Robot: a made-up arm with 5 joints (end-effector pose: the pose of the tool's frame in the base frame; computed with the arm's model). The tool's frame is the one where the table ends.
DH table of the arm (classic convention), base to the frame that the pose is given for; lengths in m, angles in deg. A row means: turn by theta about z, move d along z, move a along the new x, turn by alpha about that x. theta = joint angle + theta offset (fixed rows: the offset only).
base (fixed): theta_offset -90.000; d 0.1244; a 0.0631; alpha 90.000
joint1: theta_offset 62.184; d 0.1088; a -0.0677; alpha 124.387
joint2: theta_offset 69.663; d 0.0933; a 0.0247; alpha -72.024
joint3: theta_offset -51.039; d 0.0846; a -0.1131; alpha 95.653
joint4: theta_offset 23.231; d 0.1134; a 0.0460; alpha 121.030
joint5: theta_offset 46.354; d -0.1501; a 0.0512; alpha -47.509
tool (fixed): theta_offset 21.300; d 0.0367; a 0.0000; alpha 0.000
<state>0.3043 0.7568 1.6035 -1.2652 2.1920</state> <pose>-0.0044 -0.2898 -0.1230 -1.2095 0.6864 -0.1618</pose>
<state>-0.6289 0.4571 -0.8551 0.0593 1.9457</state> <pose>-0.0168 0.2323 0.1159 -2.2570 -0.8719 2.5171</pose>
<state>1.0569 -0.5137 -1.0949 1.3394 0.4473</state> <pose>-0.2346 -0.1311 -0.1333 -0.2032 1.1484 -0.0957</pose>
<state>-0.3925 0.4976 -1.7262 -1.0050 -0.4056</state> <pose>-0.0546 0.1547 0.0835 0.0582 -1.1710 0.0707</pose>
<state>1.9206 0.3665 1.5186 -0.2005 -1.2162</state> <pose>-0.0194 -0.3008 0.4205 1.5412 -0.0933 -2.4533</pose>
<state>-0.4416 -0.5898 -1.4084 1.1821 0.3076</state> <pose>-0.3152 0.1225 0.0453 1.3561 0.1008 1.5219</pose>
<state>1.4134 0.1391 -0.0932 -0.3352 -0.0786</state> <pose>0.1539 -0.2903 0.0605 -1.7886 -0.5791 0.1122</pose>
